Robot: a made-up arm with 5 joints. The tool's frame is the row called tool.
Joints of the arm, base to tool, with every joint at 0 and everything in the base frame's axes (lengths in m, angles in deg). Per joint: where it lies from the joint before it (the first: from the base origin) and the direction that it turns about. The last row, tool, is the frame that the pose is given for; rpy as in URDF.
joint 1: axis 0 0 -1 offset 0.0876 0.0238 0.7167
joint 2: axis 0 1 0 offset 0.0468 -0.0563 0.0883
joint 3: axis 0 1 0 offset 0.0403 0.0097 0.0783
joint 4: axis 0 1 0 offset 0.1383 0.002 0.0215
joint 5: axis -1 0 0 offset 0.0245 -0.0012 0.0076
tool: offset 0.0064 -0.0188 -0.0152 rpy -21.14 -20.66 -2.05
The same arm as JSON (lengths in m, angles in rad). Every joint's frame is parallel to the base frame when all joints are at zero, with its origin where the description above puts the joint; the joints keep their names.
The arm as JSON. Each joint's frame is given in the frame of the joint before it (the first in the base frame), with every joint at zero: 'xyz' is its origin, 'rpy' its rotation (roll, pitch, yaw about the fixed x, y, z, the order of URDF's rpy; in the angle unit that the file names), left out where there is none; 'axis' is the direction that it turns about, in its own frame. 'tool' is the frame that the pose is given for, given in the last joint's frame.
{"units": {"length": "m", "angle": "rad"}, "joints": [{"name": "joint 1", "type": "revolute", "origin": {"xyz": [0.0876, 0.0238, 0.7167]}, "axis": "-z"}, {"name": "joint 2", "type": "revolute", "origin": {"xyz": [0.0468, -0.0563, 0.0883]}, "axis": "+y"}, {"name": "joint 3", "type": "revolute", "origin": {"xyz": [0.0403, 0.0097, 0.0783]}, "axis": "+y"}, {"name": "joint 4", "type": "revolute", "origin": {"xyz": [0.1383, 0.002, 0.0215]}, "axis": "+y"}, {"name": "joint 5", "type": "revolute", "origin": {"xyz": [0.0245, -0.0012, 0.0076]}, "axis": "-x"}], "tool": {"origin": {"xyz": [0.0064, -0.0188, -0.0152], "rpy": [-0.369, -0.3606, -0.0358]}}}
